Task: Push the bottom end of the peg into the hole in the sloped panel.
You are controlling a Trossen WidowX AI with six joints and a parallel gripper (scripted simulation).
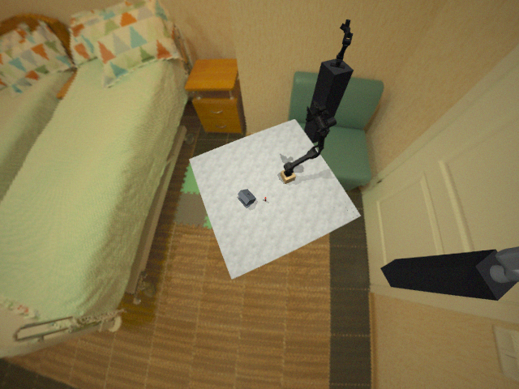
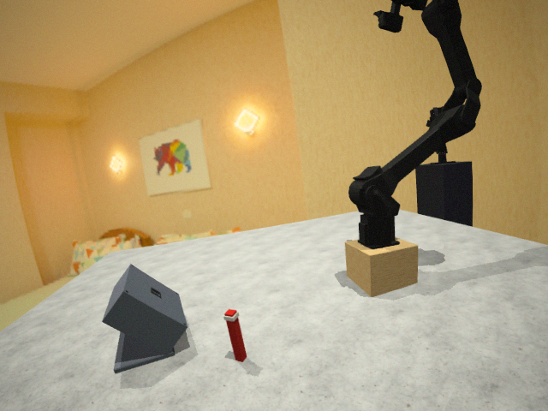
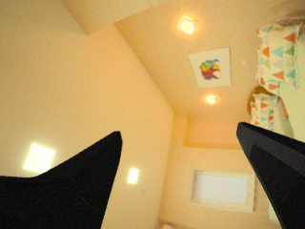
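Now: the red square-sided peg 490 mm ahead of my gripper tip, 310 mm to the left of it and 640 mm below it. Also, from my gripper tip: grey sloped panel (640 mm ahead, 220 mm to the left, 640 mm below).
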